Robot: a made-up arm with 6 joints.
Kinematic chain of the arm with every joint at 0, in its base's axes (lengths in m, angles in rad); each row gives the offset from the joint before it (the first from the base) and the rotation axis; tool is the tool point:
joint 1: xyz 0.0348 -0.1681 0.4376 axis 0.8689 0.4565 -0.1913
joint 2: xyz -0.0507 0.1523 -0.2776 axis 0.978 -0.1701 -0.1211
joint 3: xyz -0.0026 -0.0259 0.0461 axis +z
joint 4: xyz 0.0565 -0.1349 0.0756 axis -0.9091 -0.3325 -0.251
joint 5: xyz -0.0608 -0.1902 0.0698 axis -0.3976 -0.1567 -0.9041
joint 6: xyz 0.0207 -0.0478 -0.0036 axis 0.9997 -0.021 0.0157
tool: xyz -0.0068 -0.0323 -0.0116
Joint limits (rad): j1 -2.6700..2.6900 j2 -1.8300..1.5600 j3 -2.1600..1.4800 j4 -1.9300..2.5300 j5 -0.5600..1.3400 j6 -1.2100..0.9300
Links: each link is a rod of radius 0.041 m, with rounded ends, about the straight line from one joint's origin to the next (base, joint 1, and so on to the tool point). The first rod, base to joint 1, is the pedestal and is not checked.
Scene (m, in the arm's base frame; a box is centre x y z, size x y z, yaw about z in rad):
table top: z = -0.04
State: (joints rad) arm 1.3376 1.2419 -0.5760 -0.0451 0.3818 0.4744
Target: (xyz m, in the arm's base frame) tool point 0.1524 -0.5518 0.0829
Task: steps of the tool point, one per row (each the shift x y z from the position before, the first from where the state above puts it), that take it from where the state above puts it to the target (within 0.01 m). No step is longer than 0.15 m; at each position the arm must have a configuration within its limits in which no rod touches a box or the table.
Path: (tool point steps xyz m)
1: 0.0034 -0.0691 -0.0418
2: 0.0188 -0.0751 -0.0309
3: 0.0341 -0.0757 -0.0176
4: 0.0478 -0.0704 -0.0033
5: 0.0585 -0.0599 0.0108
6: 0.0651 -0.0453 0.0231
7: 0.0672 -0.0282 0.0330
8: -0.0155 -0.0228 -0.1019
9: 0.0131 -0.0504 -0.0990
10: 0.0431 -0.0749 -0.0811
11: 0.0698 -0.0912 -0.0492
12: 0.0883 -0.0960 -0.0084
13: 0.0961 -0.0885 0.0339

